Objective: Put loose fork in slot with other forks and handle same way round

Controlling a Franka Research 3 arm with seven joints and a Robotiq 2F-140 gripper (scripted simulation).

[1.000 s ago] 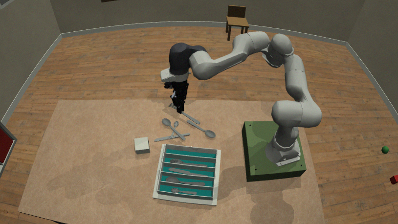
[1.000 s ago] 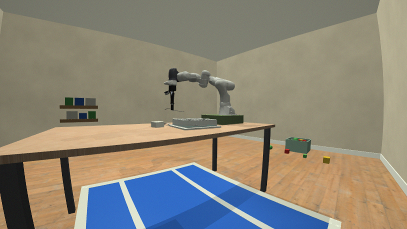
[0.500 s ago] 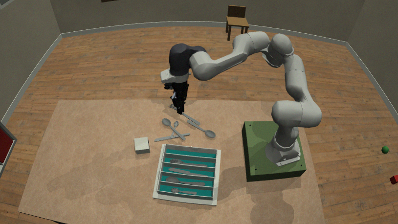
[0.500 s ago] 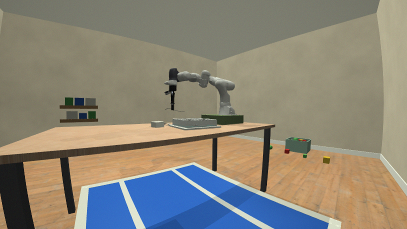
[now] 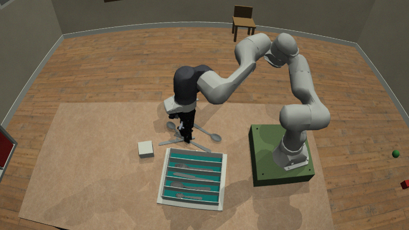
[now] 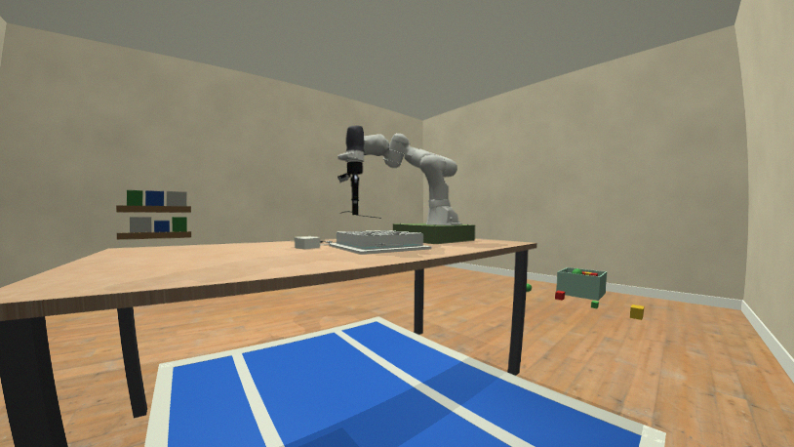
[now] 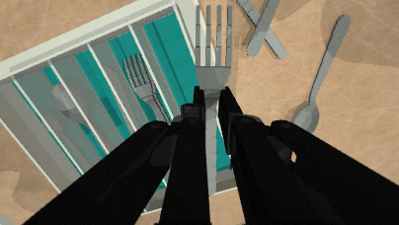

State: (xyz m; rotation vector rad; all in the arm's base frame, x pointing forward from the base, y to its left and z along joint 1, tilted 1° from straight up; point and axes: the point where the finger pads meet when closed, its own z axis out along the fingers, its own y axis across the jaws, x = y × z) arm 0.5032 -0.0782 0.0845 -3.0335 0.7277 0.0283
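Right now the knife is 160 mm below my hand, 150 mm to the left of it and 50 mm behind it. Round my hand: small white box 240 mm ahead, 150 mm below, 10 mm to the right.
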